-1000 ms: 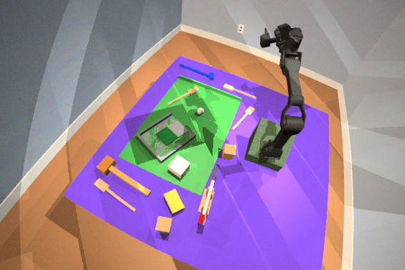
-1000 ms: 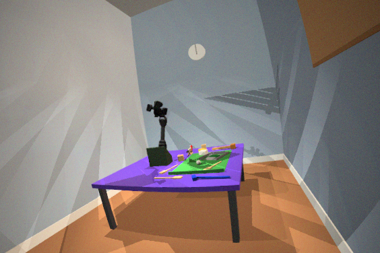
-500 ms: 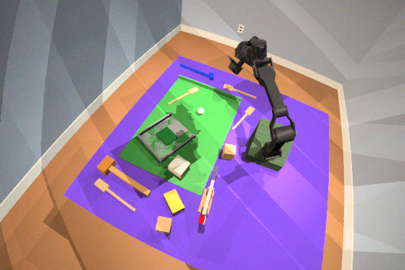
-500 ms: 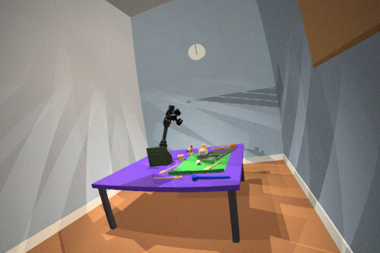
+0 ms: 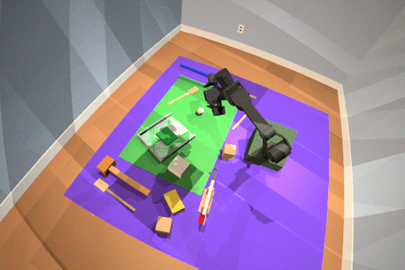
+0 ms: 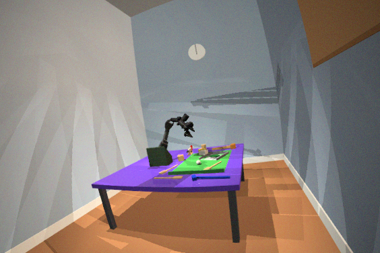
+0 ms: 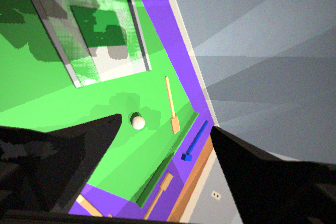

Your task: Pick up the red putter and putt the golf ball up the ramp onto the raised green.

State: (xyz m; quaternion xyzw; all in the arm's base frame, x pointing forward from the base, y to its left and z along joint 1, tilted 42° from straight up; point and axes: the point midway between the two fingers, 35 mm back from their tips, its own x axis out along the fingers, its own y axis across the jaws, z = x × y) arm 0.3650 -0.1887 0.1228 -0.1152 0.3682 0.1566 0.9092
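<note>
Now: the red putter 380 mm to the left of my gripper tip, 220 mm below it and 160 mm behind it. Also, from my gripper tip: white golf ball (250 mm below, 130 mm to the right, 30 mm ahead); then white block (270 mm to the left, 250 mm below, 30 mm ahead); then green mat (280 mm below, 70 mm ahead, 10 mm to the right).
</note>
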